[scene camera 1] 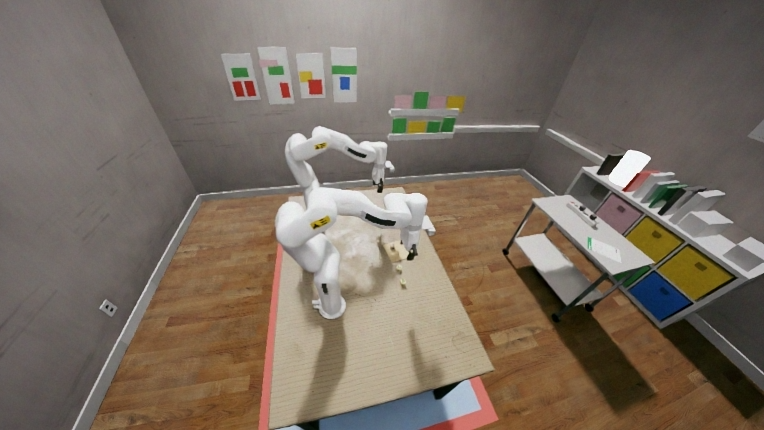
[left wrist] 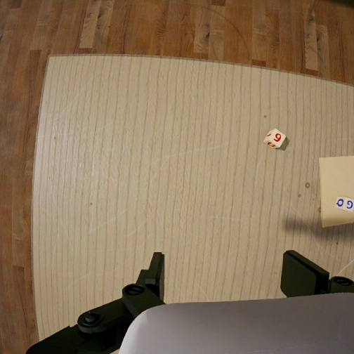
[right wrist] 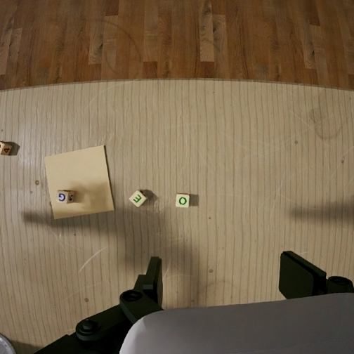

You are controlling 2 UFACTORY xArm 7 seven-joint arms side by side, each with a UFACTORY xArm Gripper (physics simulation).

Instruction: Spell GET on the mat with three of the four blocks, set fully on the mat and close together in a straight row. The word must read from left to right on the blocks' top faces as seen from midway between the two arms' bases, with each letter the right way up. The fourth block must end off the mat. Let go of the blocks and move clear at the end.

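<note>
The mat [scene camera 1: 396, 258] [left wrist: 335, 175] [right wrist: 75, 165] is a pale tan square. A blue-lettered block [left wrist: 348, 204] [right wrist: 62, 196] sits on its near left part with G on top, apparently not upright. A green-lettered block [scene camera 1: 399, 268] [right wrist: 138, 198] lies right of the mat in the right wrist view, its E turned askew. A green O block [scene camera 1: 403, 283] [right wrist: 183, 201] lies farther right. A red-lettered block [left wrist: 276, 138] [right wrist: 5, 148] lies off the mat, left of it; its top mark resembles 6 or 9. My left gripper [scene camera 1: 379, 186] [left wrist: 224, 271] and right gripper [scene camera 1: 411, 252] [right wrist: 220, 277] are open and empty above the table.
The table [scene camera 1: 368, 352] [left wrist: 150, 175] [right wrist: 260, 150] has its far edge beyond the blocks. In the scene view, the right arm stands in front of part of the mat area. A white cart [scene camera 1: 582, 227] and a shelf unit stand away to the right.
</note>
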